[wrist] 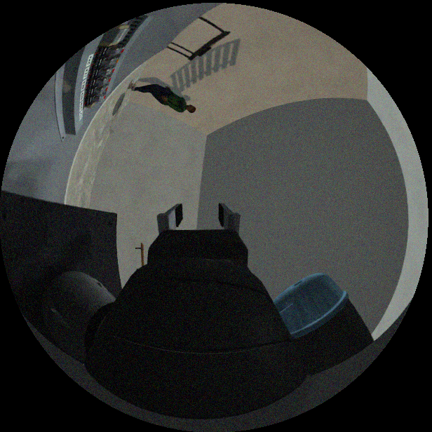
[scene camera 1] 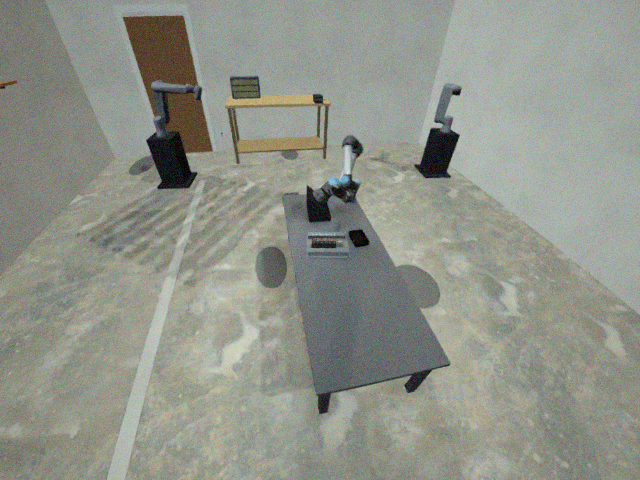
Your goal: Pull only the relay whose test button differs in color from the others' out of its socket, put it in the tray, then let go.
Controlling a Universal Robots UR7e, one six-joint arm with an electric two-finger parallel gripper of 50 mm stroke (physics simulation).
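Frame: origin at the arm's base, x ahead, y left, z up, level; metres.
Where they show: gripper, fingertip midpoint: [scene camera 1: 329, 187]; arm's base at its link origin: [scene camera 1: 318, 198].
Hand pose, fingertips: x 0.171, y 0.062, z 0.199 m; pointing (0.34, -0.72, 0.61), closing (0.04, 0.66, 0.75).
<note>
Each offset is from my fingertips to the top centre of the thing. "spot": to the spot under its first point. Level surfaces: height alone.
A row of dark relays {dx +0.308, dy -0.090, dz -0.259 m} [scene camera 1: 323, 243] [wrist: 100, 75] with small reddish marks sits in sockets on a grey panel [scene camera 1: 328, 254] [wrist: 71, 100] on the table; which test button differs in color is too small to tell. The black tray {spot: dx +0.248, dy +0.213, dz -0.324 m} [scene camera 1: 358, 238] lies on the table just right of the panel in the scene view; it cannot be made out in the wrist view. My gripper [wrist: 200, 210] is open and empty, its two fingertips apart. It is held up near the arm's base, away from the panel and tray, and its fingers are too small to make out in the scene view.
The dark table {dz -0.328 m} [scene camera 1: 361, 320] carries the black arm mount [scene camera 1: 317, 206]. Two other arms stand on black pedestals [scene camera 1: 170, 160] [scene camera 1: 438, 152]. A wooden bench [scene camera 1: 279, 101] stands by the back wall. A person in green [wrist: 175, 102] shows in the wrist view.
</note>
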